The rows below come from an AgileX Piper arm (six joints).
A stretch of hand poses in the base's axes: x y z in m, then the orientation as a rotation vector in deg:
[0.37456 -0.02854 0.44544 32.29 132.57 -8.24]
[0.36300 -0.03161 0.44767 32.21 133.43 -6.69]
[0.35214 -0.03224 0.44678 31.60 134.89 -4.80]
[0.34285 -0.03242 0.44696 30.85 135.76 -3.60]
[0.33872 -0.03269 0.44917 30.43 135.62 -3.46]
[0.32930 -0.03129 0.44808 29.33 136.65 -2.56]
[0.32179 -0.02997 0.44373 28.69 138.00 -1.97]
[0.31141 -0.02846 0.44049 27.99 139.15 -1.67]
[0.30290 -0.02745 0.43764 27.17 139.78 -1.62]
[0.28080 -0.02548 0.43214 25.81 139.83 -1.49]
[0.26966 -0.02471 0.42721 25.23 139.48 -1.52]
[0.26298 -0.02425 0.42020 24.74 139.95 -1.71]
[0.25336 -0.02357 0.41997 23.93 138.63 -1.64]
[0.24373 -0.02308 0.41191 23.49 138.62 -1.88]
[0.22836 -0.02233 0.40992 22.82 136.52 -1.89]
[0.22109 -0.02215 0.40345 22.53 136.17 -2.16]
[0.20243 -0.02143 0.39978 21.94 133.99 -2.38]
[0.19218 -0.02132 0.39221 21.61 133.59 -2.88]
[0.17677 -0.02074 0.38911 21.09 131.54 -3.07]
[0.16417 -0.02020 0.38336 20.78 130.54 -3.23]
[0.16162 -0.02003 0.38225 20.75 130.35 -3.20]
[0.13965 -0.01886 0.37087 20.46 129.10 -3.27]
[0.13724 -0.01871 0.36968 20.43 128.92 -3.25]
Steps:
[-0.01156 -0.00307 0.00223 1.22 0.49 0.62]
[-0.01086 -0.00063 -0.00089 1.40 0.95 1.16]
[-0.00929 -0.00018 0.00018 0.77 0.51 0.98]
[-0.00413 -0.00027 0.00221 -0.05 -0.22 0.32]
[-0.00942 0.00140 -0.00109 0.48 0.69 1.17]
[-0.00751 0.00132 -0.00435 0.45 1.12 0.79]
[-0.01038 0.00151 -0.00324 0.19 0.97 0.73]
[-0.00851 0.00101 -0.00285 -0.10 0.49 0.68]
[-0.02210 0.00197 -0.00550 -0.27 -0.15 1.00]
[-0.01114 0.00077 -0.00493 -0.23 -0.41 0.36]
[-0.00668 0.00046 -0.00701 -0.20 0.42 0.36]
[-0.00962 0.00068 -0.00023 -0.35 -1.40 0.44]
[-0.00963 0.00049 -0.00806 -0.29 -0.03 0.25]
[-0.01537 0.00075 -0.00199 -0.47 -2.13 0.24]
[-0.00727 0.00018 -0.00647 -0.32 -0.34 0.10]
[-0.01866 0.00072 -0.00367 -0.61 -2.17 0.13]
[-0.01025 0.00011 -0.00757 -0.51 -0.36 0.05]
[-0.01541 0.00058 -0.00310 -0.56 -2.04 0.11]
[-0.01260 0.00054 -0.00575 -0.34 -0.99 0.07]
[-0.00255 0.00017 -0.00111 -0.01 -0.19 0.01]
[-0.02197 0.00117 -0.01138 -0.30 -1.24 0.06]
[-0.00241 0.00015 -0.00119 -0.02 -0.18 0.01]

